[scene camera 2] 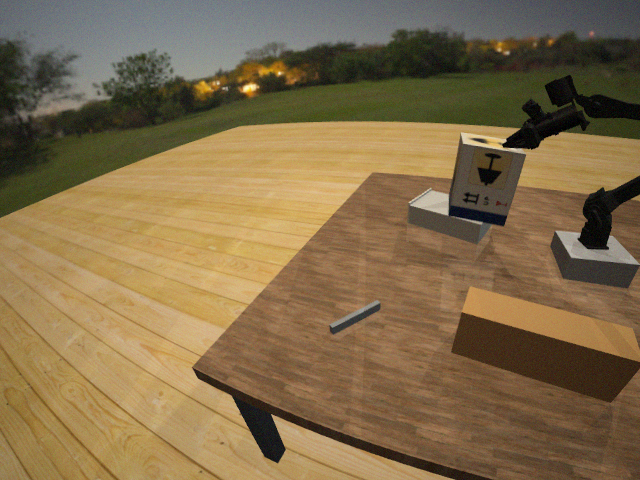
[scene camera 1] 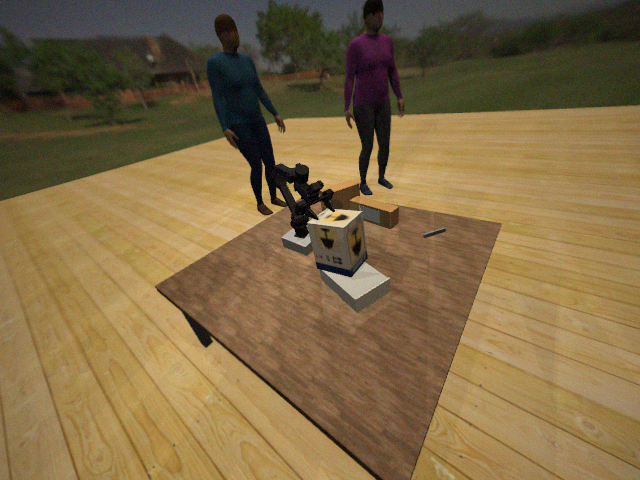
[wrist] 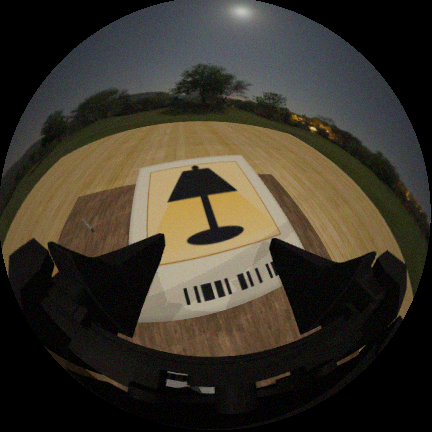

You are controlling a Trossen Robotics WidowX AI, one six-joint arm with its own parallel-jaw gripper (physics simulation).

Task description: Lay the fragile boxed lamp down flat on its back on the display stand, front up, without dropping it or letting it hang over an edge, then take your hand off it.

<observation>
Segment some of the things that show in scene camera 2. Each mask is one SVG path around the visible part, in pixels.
My gripper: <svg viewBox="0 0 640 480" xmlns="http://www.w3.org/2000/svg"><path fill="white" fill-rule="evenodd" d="M556 113L544 113L541 106L531 98L522 106L522 110L531 118L524 122L520 130L506 139L506 142L502 144L503 148L531 148L532 150L538 148L544 138L558 135L562 132L562 128Z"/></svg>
A boxed lamp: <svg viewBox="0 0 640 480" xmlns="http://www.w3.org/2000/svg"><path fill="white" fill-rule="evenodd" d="M461 132L449 193L448 216L504 226L526 153L522 148L503 148L502 144L506 142L506 139Z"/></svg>
</observation>
